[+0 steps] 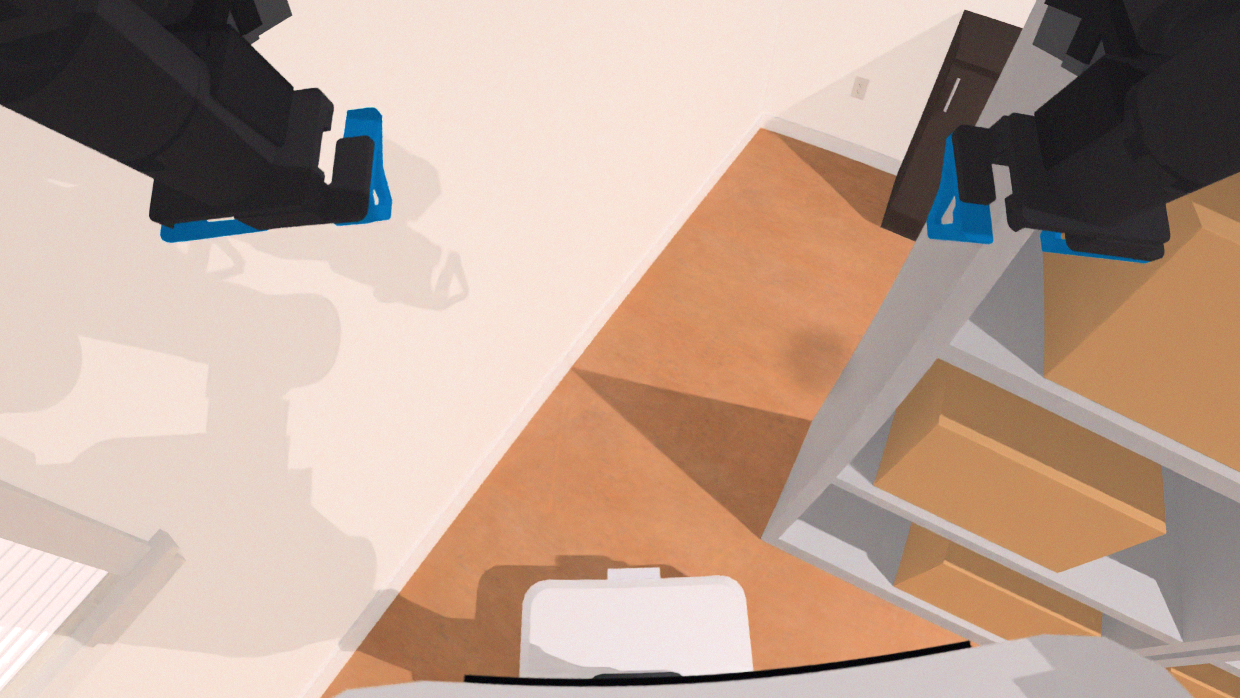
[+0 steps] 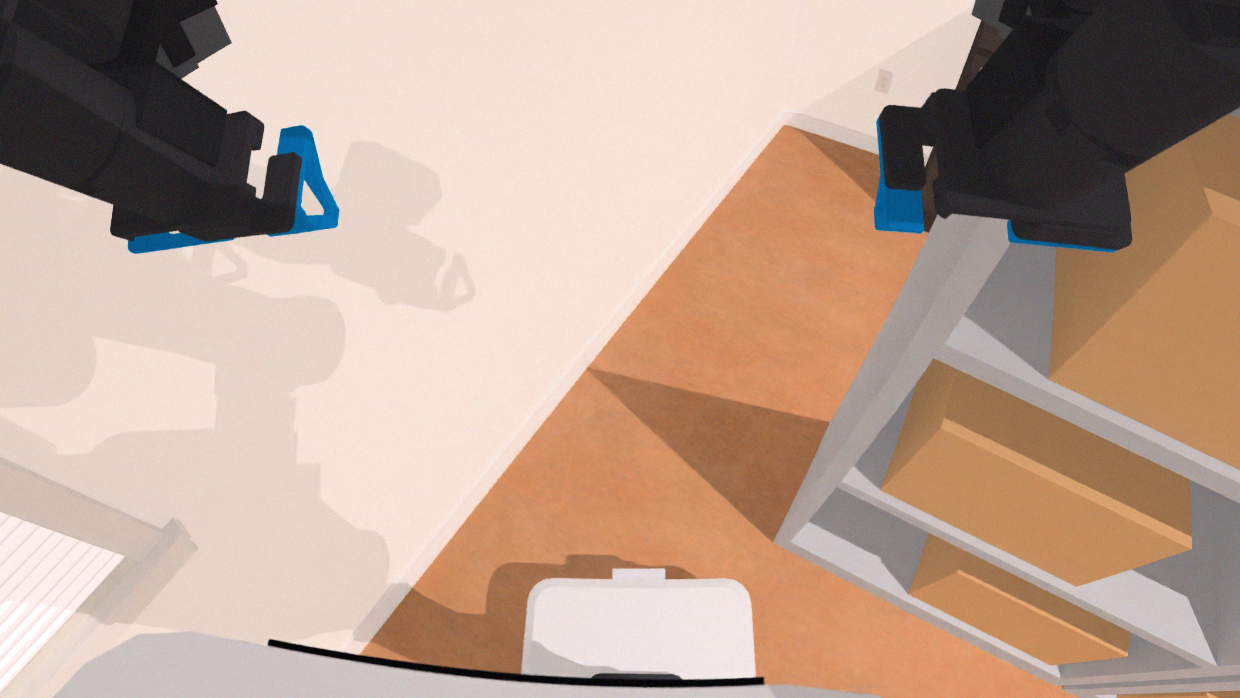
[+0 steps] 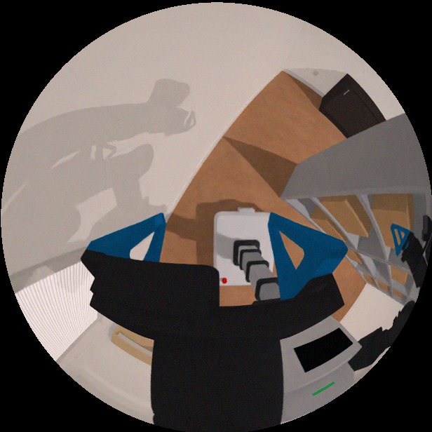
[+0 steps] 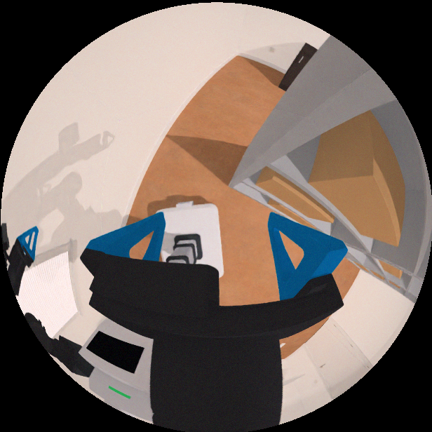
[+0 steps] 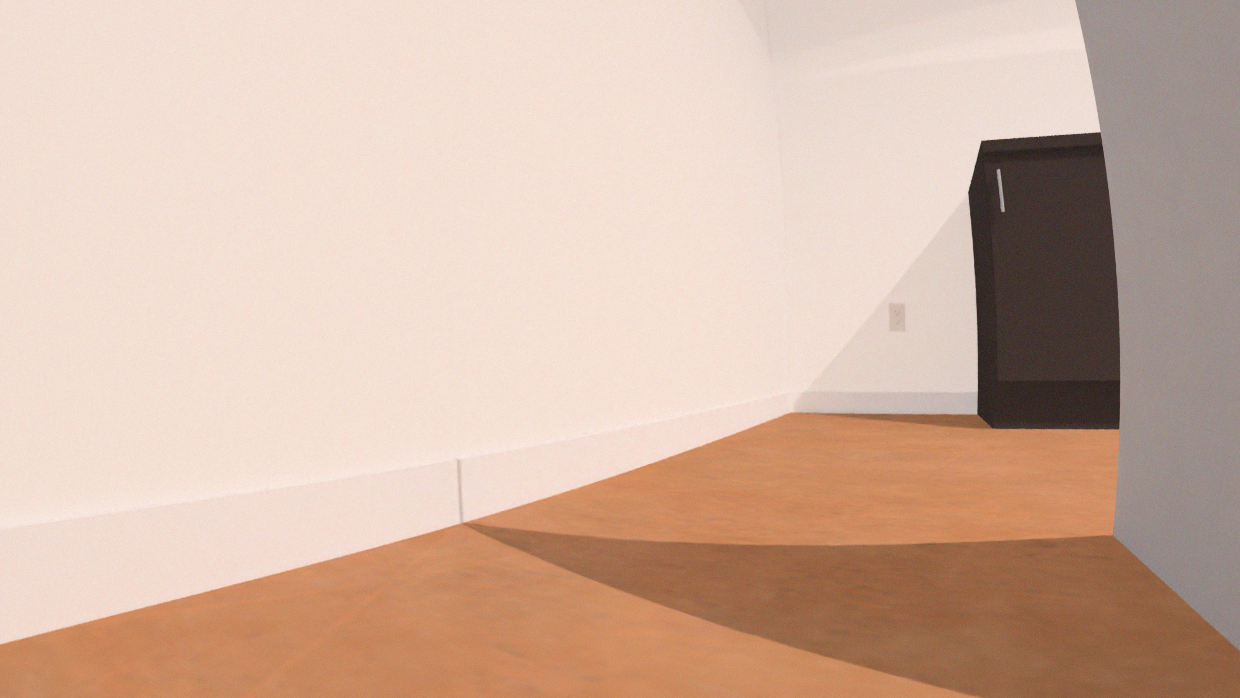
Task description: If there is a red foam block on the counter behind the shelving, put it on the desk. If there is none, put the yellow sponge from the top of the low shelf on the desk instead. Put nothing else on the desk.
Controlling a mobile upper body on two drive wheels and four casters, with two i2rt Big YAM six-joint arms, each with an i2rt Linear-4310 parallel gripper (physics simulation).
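Frame: origin at the left arm's base, x right, y ahead, z up, level; metres.
Seen in the pictures: left gripper, fingertip midpoint: (image 1: 326,215) (image 2: 282,225); right gripper, fingertip midpoint: (image 1: 987,236) (image 2: 945,226).
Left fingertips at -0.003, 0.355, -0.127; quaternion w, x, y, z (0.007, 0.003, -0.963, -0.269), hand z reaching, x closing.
Note:
A point is followed by its place in that frame, as x, y, z.
A dark counter cabinet (image 1: 941,130) {1.482, 1.771, -0.826} (image 3: 352,107) (image 4: 298,65) (image 5: 1049,277) {1.578, 1.711, -0.943} with a pale handle stands at the far end of the passage, partly hidden behind the grey shelving (image 1: 876,364) {0.675, 0.578, -0.664} (image 2: 876,381) {0.645, 0.530, -0.640} (image 3: 350,165) (image 4: 300,110) (image 5: 1171,346) {0.766, 0.726, -1.181}. Its top surface cannot be made out. No red foam block, yellow sponge or desk shows. My left gripper (image 1: 275,223) (image 2: 229,234) (image 3: 216,218) is open and empty, in the air before the pale wall. My right gripper (image 1: 1028,238) (image 2: 980,229) {0.464, 0.336, -0.136} (image 4: 216,217) is open and empty, in the air near the shelving.
Cardboard boxes (image 1: 1023,502) {0.912, 0.298, -0.701} (image 2: 1032,511) {0.909, 0.300, -0.706} (image 4: 345,200) sit in the shelving at the right. A long pale wall (image 5: 347,260) {-0.069, 0.950, -1.076} runs along the left of the passage. A window blind (image 1: 43,598) {-0.581, 0.112, -0.501} (image 3: 55,305) is at the lower left. My white base (image 1: 637,624) {0.229, 0.213, -1.150} (image 2: 642,624) {0.236, 0.215, -1.150} stands between wall and shelving.

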